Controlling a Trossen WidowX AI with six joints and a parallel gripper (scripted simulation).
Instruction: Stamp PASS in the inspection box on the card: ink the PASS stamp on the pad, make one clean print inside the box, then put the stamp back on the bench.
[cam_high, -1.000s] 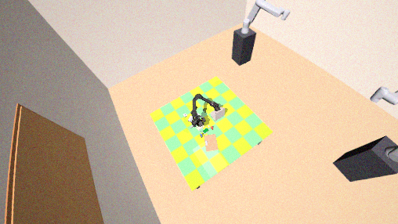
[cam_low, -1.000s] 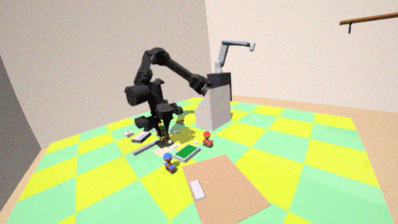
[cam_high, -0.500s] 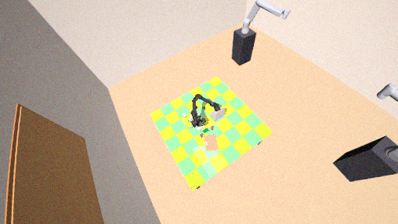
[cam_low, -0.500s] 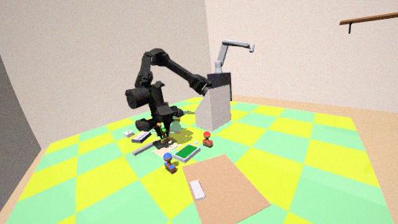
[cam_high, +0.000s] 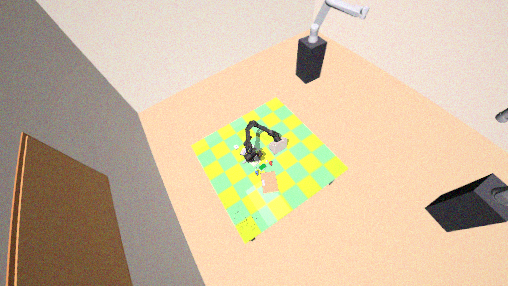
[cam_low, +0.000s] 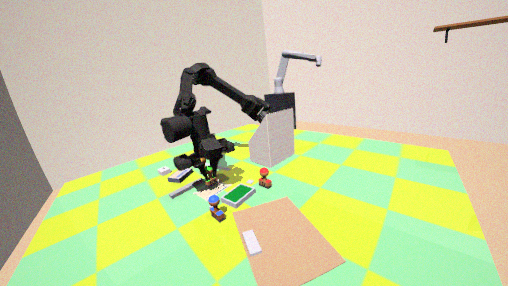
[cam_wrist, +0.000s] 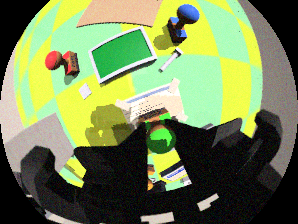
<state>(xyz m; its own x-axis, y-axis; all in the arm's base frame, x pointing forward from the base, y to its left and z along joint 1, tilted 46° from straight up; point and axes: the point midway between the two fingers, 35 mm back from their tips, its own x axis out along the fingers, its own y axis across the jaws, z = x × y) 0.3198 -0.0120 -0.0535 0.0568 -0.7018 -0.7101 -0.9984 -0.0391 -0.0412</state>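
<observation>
My gripper tip is 4 cm above the white card. Also, from my gripper tip: orange-knobbed stamp (14 cm to the right, 3 cm behind, 2 cm below); then green ink pad (10 cm to the left, 4 cm below, 4 cm behind); then long grey bar (7 cm to the right, 7 cm ahead, 4 cm below).
</observation>
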